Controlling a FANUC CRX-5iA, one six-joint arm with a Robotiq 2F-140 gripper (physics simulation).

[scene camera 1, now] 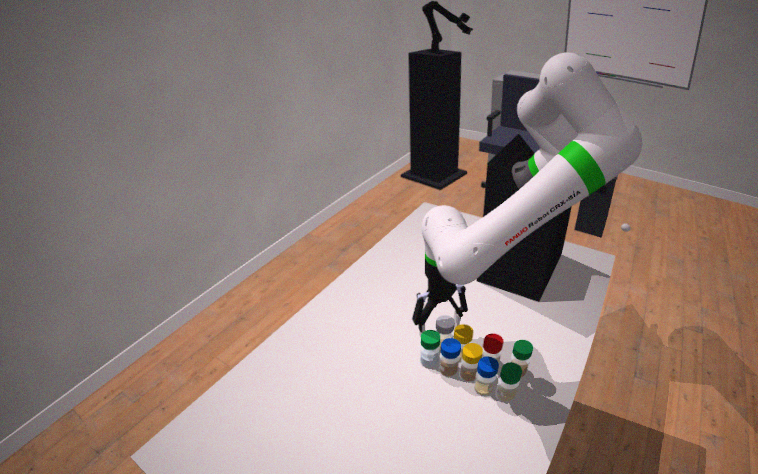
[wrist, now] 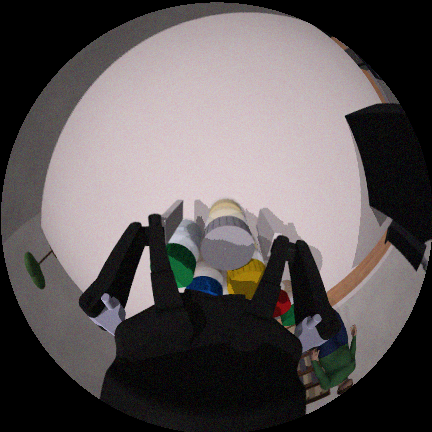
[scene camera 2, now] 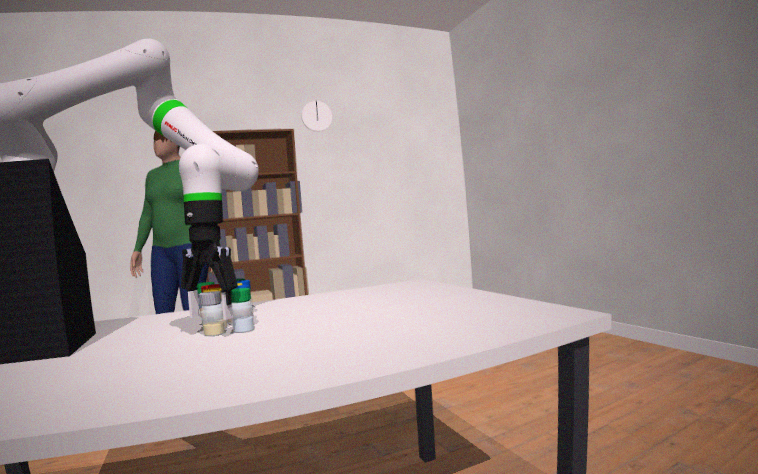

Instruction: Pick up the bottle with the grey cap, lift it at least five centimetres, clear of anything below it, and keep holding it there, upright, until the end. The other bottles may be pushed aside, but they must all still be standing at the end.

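Places are measured from the arm's base along level axes (x ahead, y left, z up), in millimetres.
Where they show: gripper, fingertip midpoint: (scene camera 1: 439, 333) (wrist: 220, 213) (scene camera 2: 211, 317); arm's base, origin of the base link: (scene camera 2: 13, 207).
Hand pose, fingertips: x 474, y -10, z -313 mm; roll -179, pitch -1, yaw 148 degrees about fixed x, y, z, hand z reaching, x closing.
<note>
Things, the pixels of their top centre, and the offset from my fingertips. Level surfaces: height alone.
- bottle with the grey cap, middle of its top: (wrist: 227, 249) (scene camera 2: 209, 292) (scene camera 1: 445, 321) dx +0, dy +18, dz +59 mm
- green-capped bottle, middle of its top: (wrist: 170, 272) (scene camera 2: 239, 289) (scene camera 1: 430, 336) dx +74, dy +21, dz +59 mm
- yellow-capped bottle, middle of its top: (wrist: 248, 286) (scene camera 1: 463, 330) dx +0, dy +81, dz +59 mm
- blue-capped bottle, middle of its top: (wrist: 202, 301) (scene camera 1: 451, 345) dx +67, dy +84, dz +59 mm
- red-capped bottle, middle of its top: (wrist: 275, 310) (scene camera 1: 493, 340) dx -19, dy +168, dz +59 mm
- white table, its level: dz -46 mm
The bottle with the grey cap (scene camera 1: 444, 323) (scene camera 2: 211, 314) (wrist: 227, 243) stands upright on the white table at the corner of the bottle group. My gripper (scene camera 1: 439, 323) (scene camera 2: 210, 301) (wrist: 220, 213) points down and is open, with one finger pad on each side of this bottle at about cap height and nothing gripped. A green-capped bottle (scene camera 1: 429, 348) (scene camera 2: 242, 310) (wrist: 181, 262) stands close beside it, near the left pad in the wrist view. A yellow-capped bottle (scene camera 1: 463, 333) (wrist: 246, 277) stands close on another side. Whether the pads touch any bottle is unclear.
A blue-capped bottle (scene camera 1: 450, 349) (wrist: 205, 286), a red-capped bottle (scene camera 1: 493, 343) (wrist: 282, 303) and several others stand upright in the group on the white table (scene camera 1: 313, 380) (scene camera 2: 391, 335). The black robot pedestal (scene camera 2: 33, 257) stands nearby. A person (scene camera 2: 164, 206) stands beyond the table.
</note>
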